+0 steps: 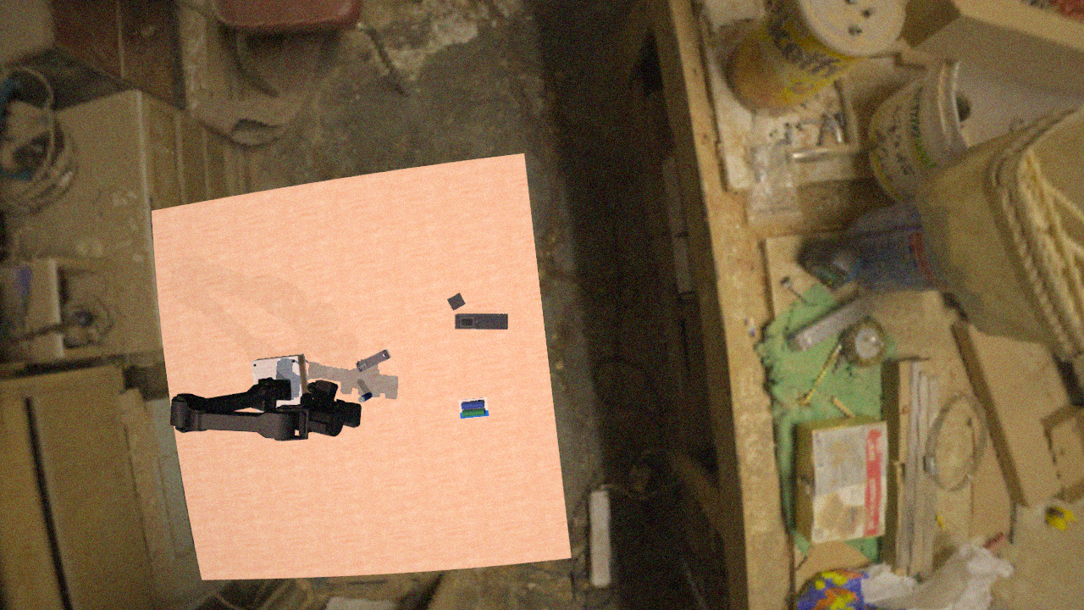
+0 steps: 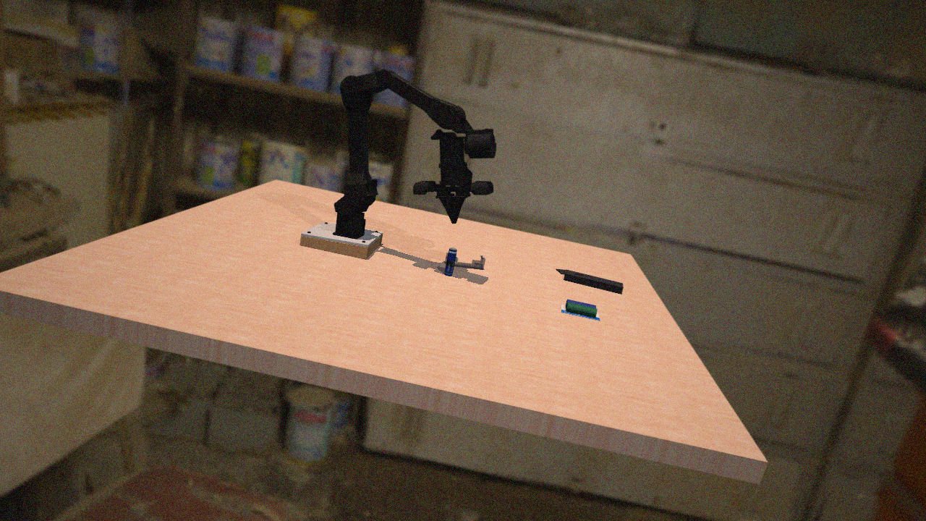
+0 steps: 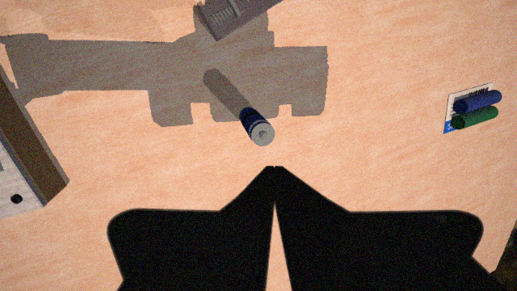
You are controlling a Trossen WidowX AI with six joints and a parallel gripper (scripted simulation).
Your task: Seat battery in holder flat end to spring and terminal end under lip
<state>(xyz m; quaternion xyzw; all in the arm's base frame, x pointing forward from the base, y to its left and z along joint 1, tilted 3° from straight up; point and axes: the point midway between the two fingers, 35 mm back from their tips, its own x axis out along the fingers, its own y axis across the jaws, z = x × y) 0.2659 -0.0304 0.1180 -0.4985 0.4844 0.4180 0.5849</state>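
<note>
The blue battery lies 100 mm below my gripper tip and 10 mm ahead of it. The rest, counted from my gripper tip: dark bar (380 mm ahead, 220 mm to the left, 120 mm below); then dark square (300 mm ahead, 280 mm to the left, 130 mm below).
</note>
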